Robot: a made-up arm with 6 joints.
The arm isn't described. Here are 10 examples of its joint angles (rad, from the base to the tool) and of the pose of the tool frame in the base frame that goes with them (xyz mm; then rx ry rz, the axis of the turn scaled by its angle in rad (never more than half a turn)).
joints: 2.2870 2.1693 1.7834 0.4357 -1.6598 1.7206
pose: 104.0 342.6 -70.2 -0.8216 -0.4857 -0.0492
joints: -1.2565 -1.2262 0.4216 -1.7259 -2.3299 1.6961
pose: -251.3 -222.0 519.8 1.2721 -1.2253 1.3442
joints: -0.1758 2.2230 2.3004 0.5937 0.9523 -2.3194
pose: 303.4 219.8 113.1 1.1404 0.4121 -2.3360
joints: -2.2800 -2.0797 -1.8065 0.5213 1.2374 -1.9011
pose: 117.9 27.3 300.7 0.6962 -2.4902 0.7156
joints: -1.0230 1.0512 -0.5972 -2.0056 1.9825 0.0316
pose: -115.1 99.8 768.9 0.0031 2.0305 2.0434
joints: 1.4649 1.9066 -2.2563 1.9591 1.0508 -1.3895
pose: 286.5 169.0 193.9 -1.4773 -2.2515 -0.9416
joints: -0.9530 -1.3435 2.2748 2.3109 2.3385 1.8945
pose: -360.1 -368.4 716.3 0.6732 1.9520 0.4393
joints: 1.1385 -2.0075 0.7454 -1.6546 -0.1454 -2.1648
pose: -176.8 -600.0 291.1 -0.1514 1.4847 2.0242
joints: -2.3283 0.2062 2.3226 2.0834 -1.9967 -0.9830
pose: 333.9 -70.3 931.1 0.2081 1.2010 1.4571
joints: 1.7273 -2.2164 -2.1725 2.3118 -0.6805 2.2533
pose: -205.1 -408.3 -33.3 -1.2923 1.4071 0.2209
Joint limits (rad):
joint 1: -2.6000..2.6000
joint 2: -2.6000..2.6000
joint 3: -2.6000..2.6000
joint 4: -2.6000..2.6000
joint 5: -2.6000..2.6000
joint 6: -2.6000..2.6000
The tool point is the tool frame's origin. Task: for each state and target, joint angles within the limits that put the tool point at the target. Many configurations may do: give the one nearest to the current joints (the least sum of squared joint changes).
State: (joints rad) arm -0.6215 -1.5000 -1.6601 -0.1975 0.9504 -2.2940
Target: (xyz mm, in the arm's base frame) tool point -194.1 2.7 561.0
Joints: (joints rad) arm -0.8055 -1.2865 -1.9242 -0.2990 0.8988 -2.4117
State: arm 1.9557 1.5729 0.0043 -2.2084 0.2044 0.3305
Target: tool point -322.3 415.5 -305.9
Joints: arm 1.4965 1.1229 -0.0402 -2.1961 0.4947 0.1113
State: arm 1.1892 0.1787 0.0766 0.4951 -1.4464 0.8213
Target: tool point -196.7 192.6 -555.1
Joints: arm 1.4334 0.0580 0.0703 0.5174 -1.4272 0.8190
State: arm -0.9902 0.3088 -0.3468 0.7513 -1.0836 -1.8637
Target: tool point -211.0 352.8 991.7
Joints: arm -1.6457 0.5417 -0.2734 0.2781 -1.3618 -1.5463
